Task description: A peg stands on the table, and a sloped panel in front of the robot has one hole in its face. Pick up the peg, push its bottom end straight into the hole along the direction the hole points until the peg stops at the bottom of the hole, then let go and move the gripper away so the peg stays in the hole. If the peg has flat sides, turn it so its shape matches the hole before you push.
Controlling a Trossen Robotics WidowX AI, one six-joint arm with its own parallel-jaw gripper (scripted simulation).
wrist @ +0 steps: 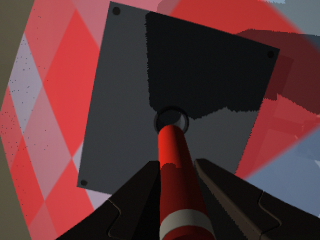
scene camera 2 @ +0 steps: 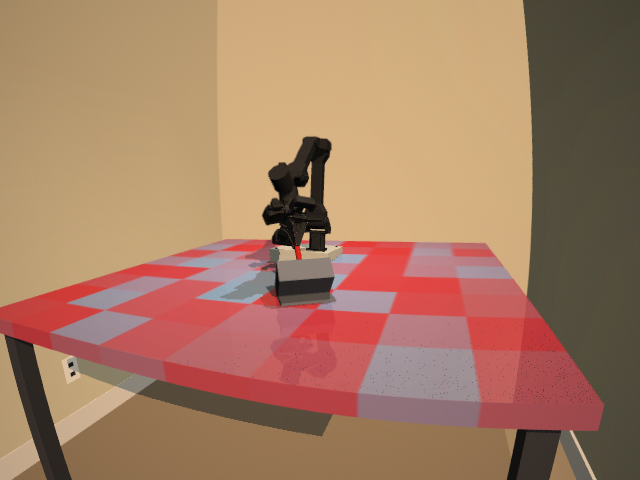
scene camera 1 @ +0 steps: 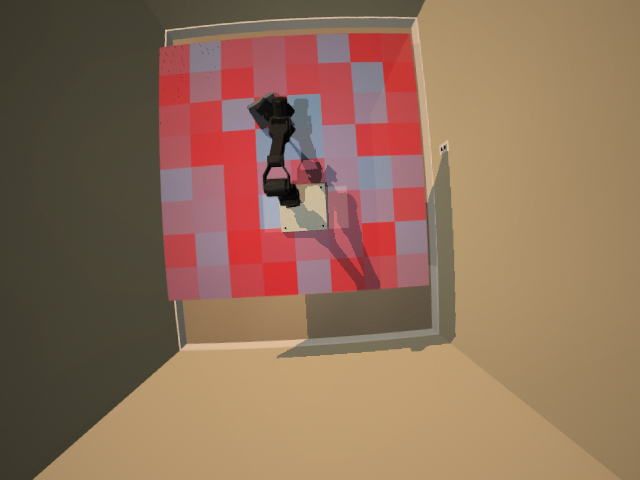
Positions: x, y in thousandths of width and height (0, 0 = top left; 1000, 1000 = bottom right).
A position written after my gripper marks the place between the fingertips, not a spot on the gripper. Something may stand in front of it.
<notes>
My gripper (scene camera 2: 463, 516) holds a red peg. I also see a dark sloped panel (scene camera 2: 479, 576).
My gripper shows as well in the wrist view (wrist: 555, 710). The dark sloped panel shows as well in the wrist view (wrist: 458, 260).
</notes>
